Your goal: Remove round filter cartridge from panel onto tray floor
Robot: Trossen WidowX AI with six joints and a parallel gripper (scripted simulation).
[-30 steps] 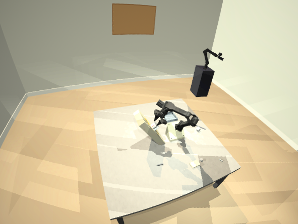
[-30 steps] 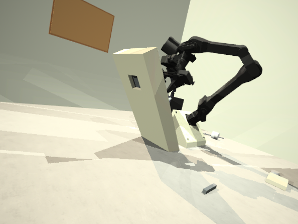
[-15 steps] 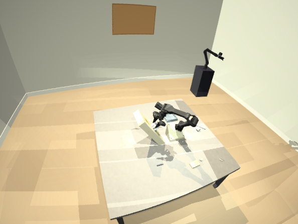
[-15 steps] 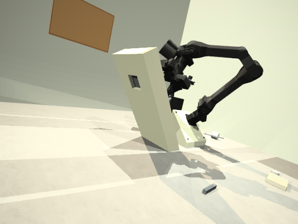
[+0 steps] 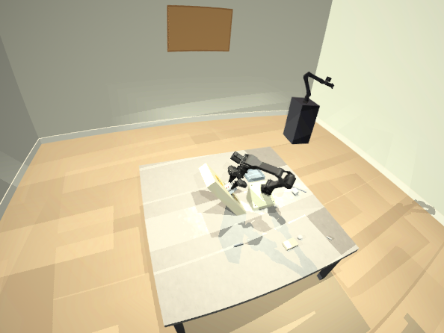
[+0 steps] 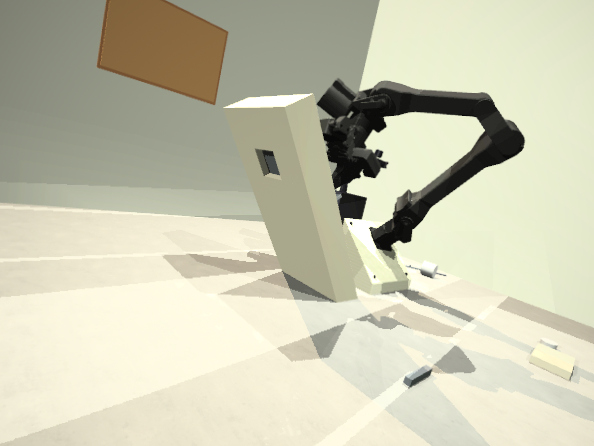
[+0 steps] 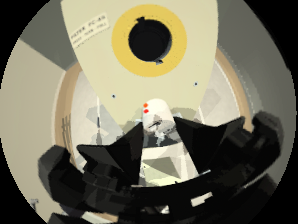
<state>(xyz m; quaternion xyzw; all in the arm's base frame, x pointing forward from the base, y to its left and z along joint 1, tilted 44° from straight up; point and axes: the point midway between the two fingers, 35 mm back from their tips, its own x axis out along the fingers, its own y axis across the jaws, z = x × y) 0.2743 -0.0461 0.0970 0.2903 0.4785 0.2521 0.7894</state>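
My gripper tip is now 32 cm to the left of the square grey-rimmed tray, 31 cm past it and 20 cm above it. Round my gripper tip: dark block: 31 cm to the left, 20 cm below, 1 cm ahead; flat cream pad: 38 cm to the left, 32 cm behind, 20 cm below; round filter cartridge: right at my gripper tip.
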